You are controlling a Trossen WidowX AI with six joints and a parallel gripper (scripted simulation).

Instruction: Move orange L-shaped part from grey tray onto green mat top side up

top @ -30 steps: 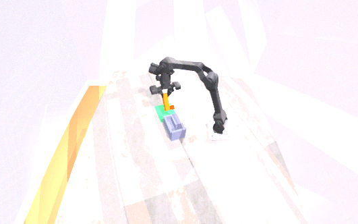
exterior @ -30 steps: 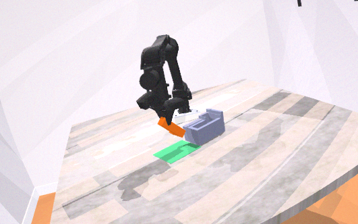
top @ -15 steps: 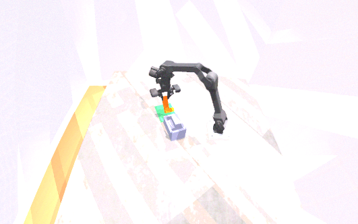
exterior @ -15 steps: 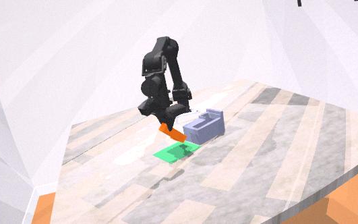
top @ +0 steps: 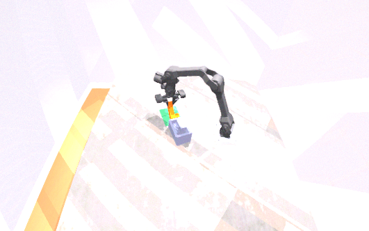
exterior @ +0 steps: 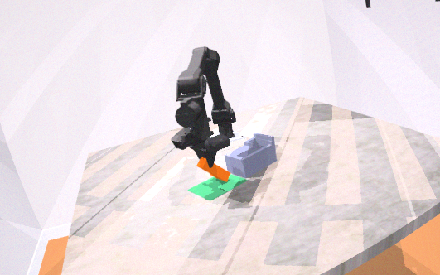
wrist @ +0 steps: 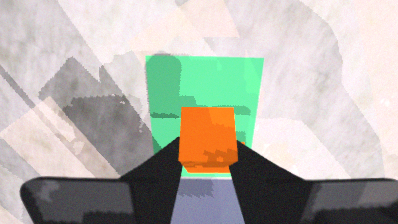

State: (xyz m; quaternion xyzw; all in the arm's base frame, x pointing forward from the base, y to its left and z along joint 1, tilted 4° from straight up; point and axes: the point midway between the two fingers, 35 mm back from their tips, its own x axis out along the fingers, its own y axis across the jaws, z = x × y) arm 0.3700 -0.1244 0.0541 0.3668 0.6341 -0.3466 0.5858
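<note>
Now: the orange L-shaped part 3 cm below my gripper tip, 3 cm behind it and 2 cm to the left of it. The rest, counted from my gripper tip: green mat 9 cm below, 2 cm to the left, 1 cm behind.
</note>
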